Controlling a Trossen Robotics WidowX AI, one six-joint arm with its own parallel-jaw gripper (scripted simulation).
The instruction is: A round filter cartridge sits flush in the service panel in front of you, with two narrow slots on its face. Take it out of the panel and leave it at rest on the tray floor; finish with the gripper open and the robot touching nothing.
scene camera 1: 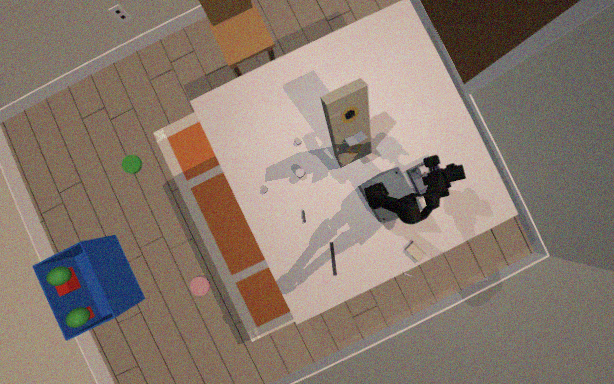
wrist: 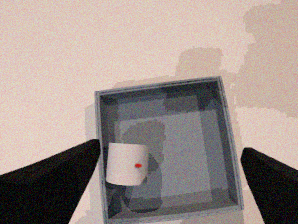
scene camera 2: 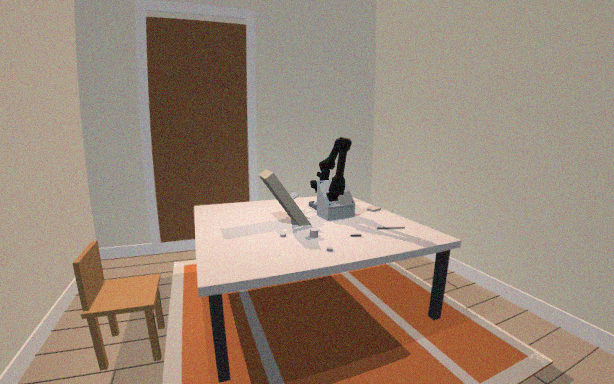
same spot on service panel: point(scene camera 2: 269, 178) = point(scene camera 1: 323, 102)
